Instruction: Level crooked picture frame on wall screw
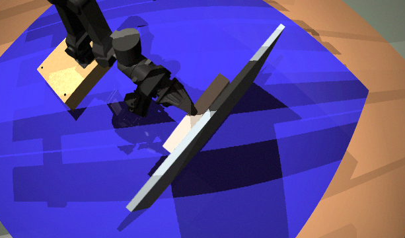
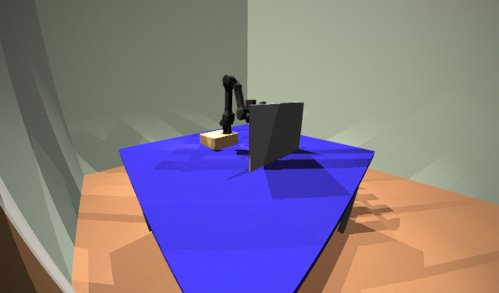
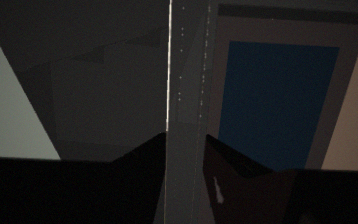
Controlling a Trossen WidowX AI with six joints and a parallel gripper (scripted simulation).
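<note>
Right now my gripper tip is 10 mm short of the picture frame, 20 mm to the right of it and 50 mm above it. From my gripper tip the other things lie so: grey wall panel: 20 mm ahead, 20 mm to the left, 60 mm below.
</note>
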